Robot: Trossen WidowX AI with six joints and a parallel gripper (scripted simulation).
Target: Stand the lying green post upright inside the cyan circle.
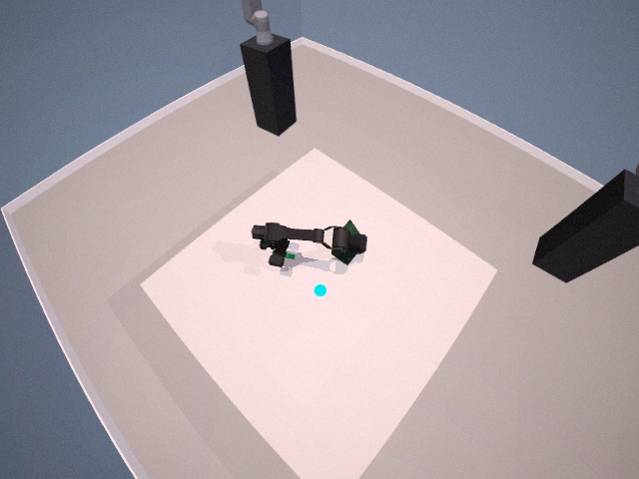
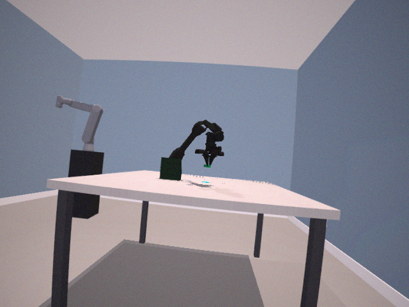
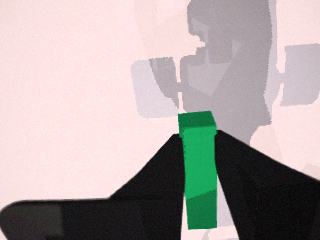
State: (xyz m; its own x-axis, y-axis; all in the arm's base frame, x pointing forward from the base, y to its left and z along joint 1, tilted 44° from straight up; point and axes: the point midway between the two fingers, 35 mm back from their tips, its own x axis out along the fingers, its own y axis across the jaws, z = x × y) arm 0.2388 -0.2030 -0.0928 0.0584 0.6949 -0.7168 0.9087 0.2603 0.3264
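Right now the cyan circle is 21 cm to the left of my gripper tip and 12 cm below it. From my gripper tip the other things lie so: green post: 1 cm behind, 2 cm to the left.
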